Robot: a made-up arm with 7 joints.
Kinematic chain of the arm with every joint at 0, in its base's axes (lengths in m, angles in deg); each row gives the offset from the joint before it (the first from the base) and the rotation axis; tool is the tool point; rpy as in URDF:
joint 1: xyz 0 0 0.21 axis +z
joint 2: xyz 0 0 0 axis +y
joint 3: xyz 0 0 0.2 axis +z
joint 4: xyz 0.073 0 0 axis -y
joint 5: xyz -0.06 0 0.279 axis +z
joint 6: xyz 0 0 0 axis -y
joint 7: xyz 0.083 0 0 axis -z
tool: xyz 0 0 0 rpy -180 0 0
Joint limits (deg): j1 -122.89..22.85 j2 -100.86..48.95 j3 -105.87..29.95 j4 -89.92..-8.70 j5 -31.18..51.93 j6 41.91..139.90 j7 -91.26..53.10
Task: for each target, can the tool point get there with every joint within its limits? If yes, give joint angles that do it. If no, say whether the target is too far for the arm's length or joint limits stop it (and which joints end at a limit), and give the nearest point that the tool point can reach.
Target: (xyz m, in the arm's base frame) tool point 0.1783 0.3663 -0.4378
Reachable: no: too far | nearest point 0.1165 0.5122 0.0102 | short by 0.475 m
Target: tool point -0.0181 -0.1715 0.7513
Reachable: yes | joints -64.66 -14.69 -15.71 -55.39 12.03 128.30 -30.67
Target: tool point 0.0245 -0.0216 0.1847
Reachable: no: joint limits stop it (at a limit: joint 2, joint 4, joint 6) | nearest point 0.3131 -0.2760 0.0332 | short by 0.414 m
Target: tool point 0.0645 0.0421 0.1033
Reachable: no: joint limits stop it (at a limit: joint 1, joint 2, joint 4, joint 6) | nearest point 0.3667 0.2009 0.0349 | short by 0.348 m
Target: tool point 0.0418 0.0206 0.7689
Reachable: yes | joints -24.49 -36.62 6.43 -61.30 38.14 94.66 -13.47
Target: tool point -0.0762 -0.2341 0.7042
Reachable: yes | joints -27.45 -9.80 -62.91 -36.84 -0.40 51.41 -6.60
